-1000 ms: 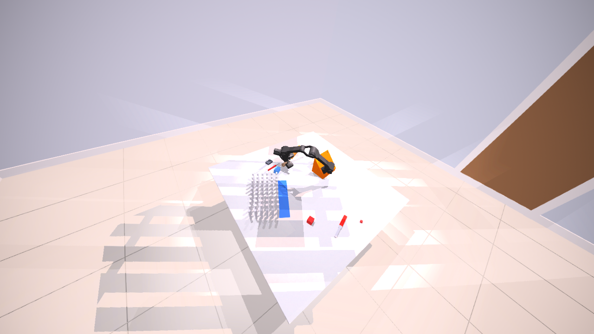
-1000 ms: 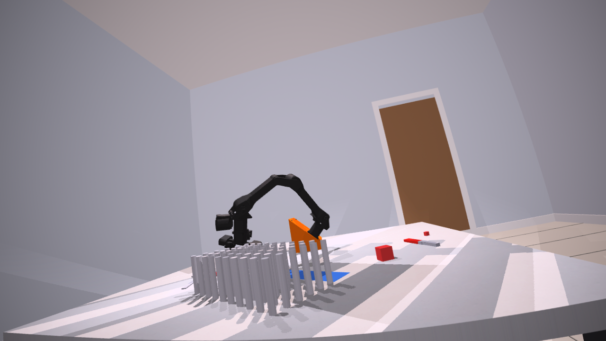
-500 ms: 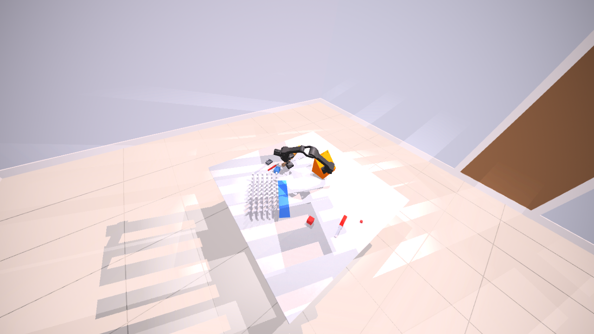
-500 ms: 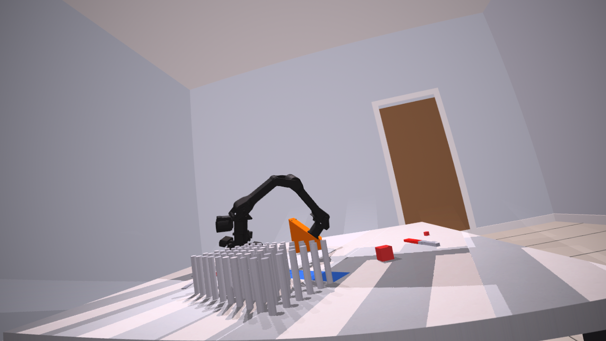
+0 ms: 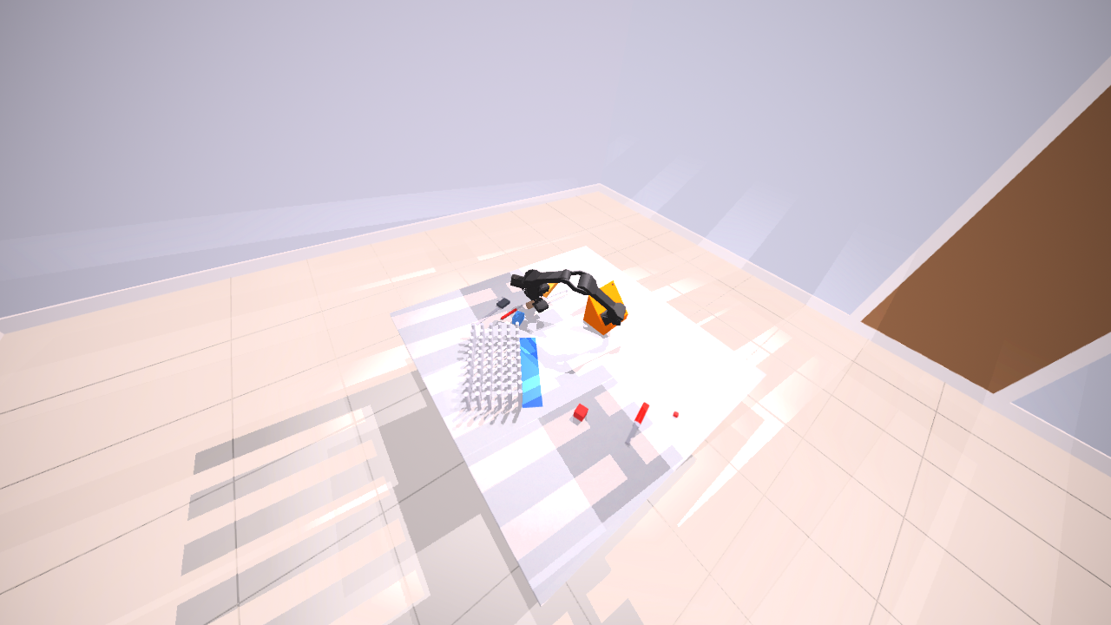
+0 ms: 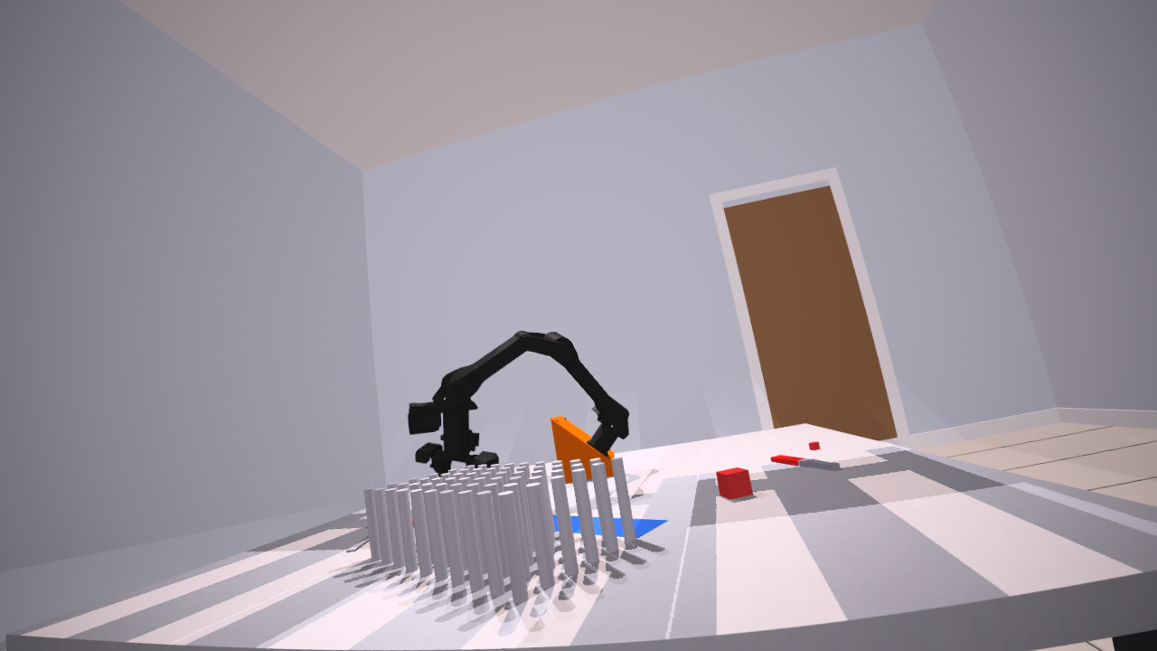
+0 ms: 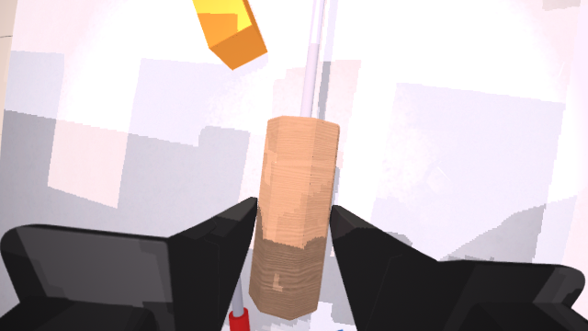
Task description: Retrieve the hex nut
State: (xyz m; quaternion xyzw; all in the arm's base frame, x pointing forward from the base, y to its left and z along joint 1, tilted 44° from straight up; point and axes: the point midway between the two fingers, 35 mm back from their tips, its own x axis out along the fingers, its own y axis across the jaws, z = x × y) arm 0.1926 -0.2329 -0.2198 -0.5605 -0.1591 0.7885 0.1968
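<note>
Right now the thin red stick is 9 cm ahead of my gripper tip, 5 cm to the right of it and 3 cm below it. The rest, counted from my gripper tip: blue block 13 cm ahead, 2 cm to the left, 2 cm below; blue taped strip 27 cm ahead, 28 cm to the left, 4 cm below; yellow bar 21 cm behind, 8 cm to the right, 2 cm below.
</note>
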